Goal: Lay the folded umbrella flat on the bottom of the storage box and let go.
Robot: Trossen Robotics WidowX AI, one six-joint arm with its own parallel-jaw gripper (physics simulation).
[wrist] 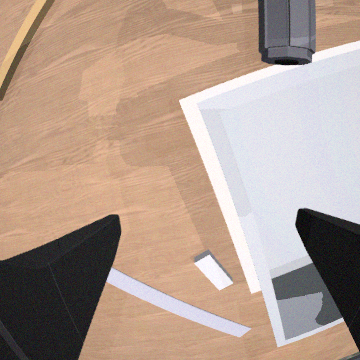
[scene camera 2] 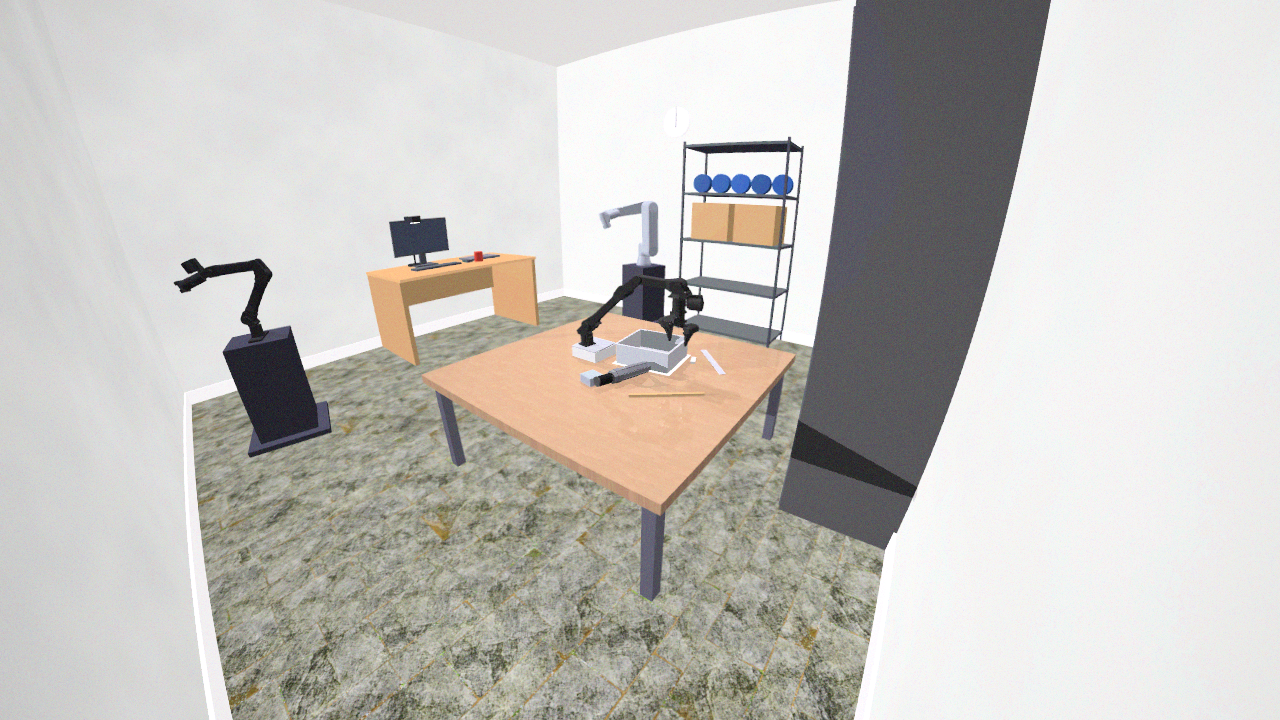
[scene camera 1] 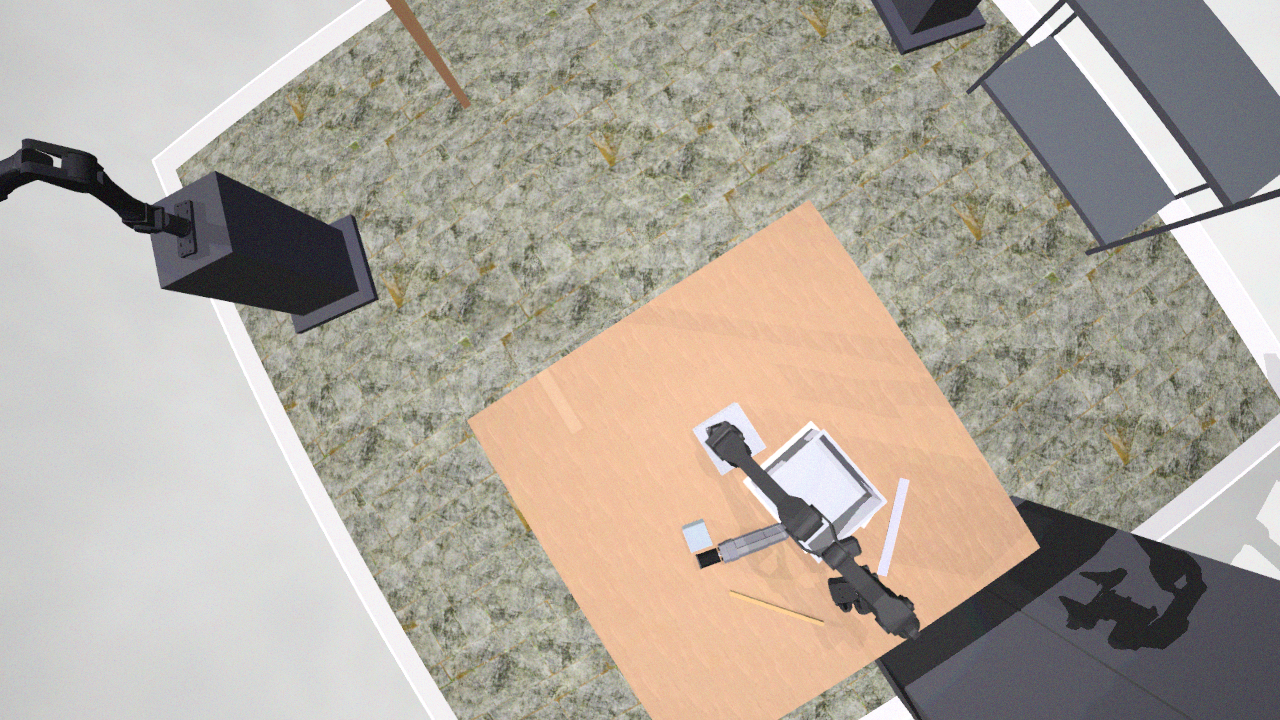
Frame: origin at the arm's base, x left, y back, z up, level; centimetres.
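Seen in the pictures: gripper, fingertip midpoint: (wrist: 209,221) (scene camera 2: 677,343); arm's base, origin of the base link: (scene camera 2: 587,343) (scene camera 1: 719,434).
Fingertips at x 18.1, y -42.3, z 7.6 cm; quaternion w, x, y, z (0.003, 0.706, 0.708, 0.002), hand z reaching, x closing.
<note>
Pixels of each thing's top centre, then the offset from my fingertips to it.
- folded umbrella, middle of its top: (scene camera 1: 744,550) (scene camera 2: 623,367) dx -23.5, dy +8.6, dz -7.3 cm
- storage box, middle of its top: (scene camera 1: 821,496) (scene camera 2: 653,340) dx +1.9, dy +16.8, dz -3.5 cm
- white strip, middle of its top: (wrist: 170,304) (scene camera 1: 893,527) (scene camera 2: 712,360) dx +21.6, dy -3.9, dz -13.0 cm
- small white block, middle of its top: (wrist: 214,273) (scene camera 2: 693,359) dx +14.6, dy +2.2, dz -12.0 cm
- thin yellow stick, middle of its top: (scene camera 1: 777,609) (scene camera 2: 666,393) dx -20.4, dy -13.8, dz -12.0 cm
- pale blue block, middle of its top: (scene camera 1: 697,537) (scene camera 2: 591,374) dx -34.8, dy +15.8, dz -9.6 cm
The folded umbrella (scene camera 1: 751,542) (scene camera 2: 631,372) (wrist: 287,30) is grey with a black handle and lies on the wooden table, outside the storage box and alongside it. Its grey end is close to the box edge in the wrist view. The storage box (scene camera 1: 872,513) (scene camera 2: 642,354) (wrist: 295,165) is white and grey with an open top. My gripper (scene camera 2: 677,338) (wrist: 209,221) is open and empty. In the wrist view one fingertip shows over the box and the other over the table. In scene camera 1 the arm partly covers the box and the umbrella's end.
A white strip (scene camera 1: 895,528) (scene camera 2: 712,360) (wrist: 175,302) and a small white block (scene camera 2: 692,359) (wrist: 214,270) lie beside the box. A thin yellow stick (scene camera 1: 776,608) (scene camera 2: 666,394) (wrist: 20,45) lies on the table. A pale blue block (scene camera 1: 696,535) (scene camera 2: 589,377) is near the umbrella's handle.
</note>
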